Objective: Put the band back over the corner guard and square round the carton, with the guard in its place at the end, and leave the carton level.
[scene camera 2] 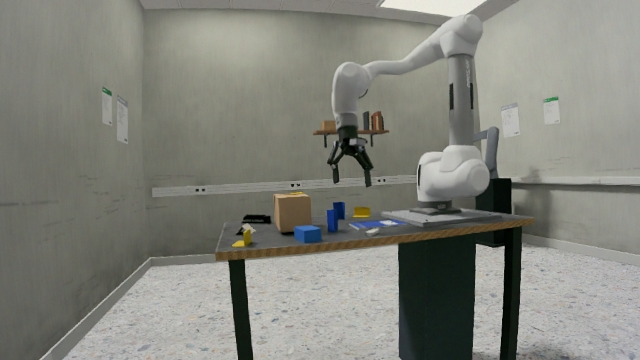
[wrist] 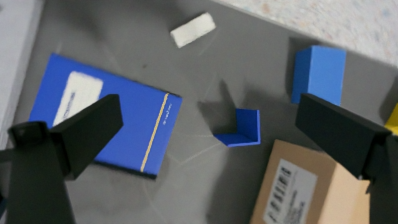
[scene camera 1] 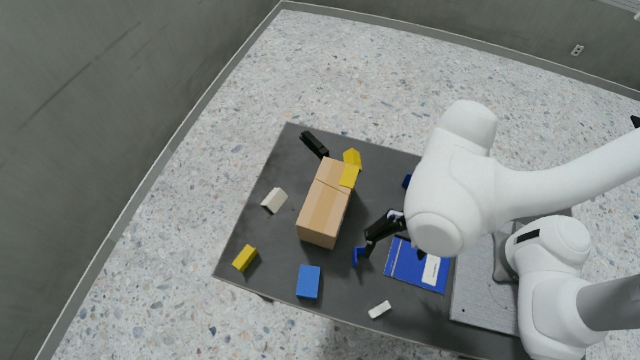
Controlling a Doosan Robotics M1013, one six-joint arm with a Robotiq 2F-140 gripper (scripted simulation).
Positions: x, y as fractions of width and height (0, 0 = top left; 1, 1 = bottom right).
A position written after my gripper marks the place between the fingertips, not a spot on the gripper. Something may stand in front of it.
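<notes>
Brown carton (scene camera 1: 0.50, 0.62). White block (wrist: 0.52, 0.11), blue block (wrist: 0.81, 0.32). My gripper (scene camera 1: 0.61, 0.71), (wrist: 0.53, 0.49).
</notes>
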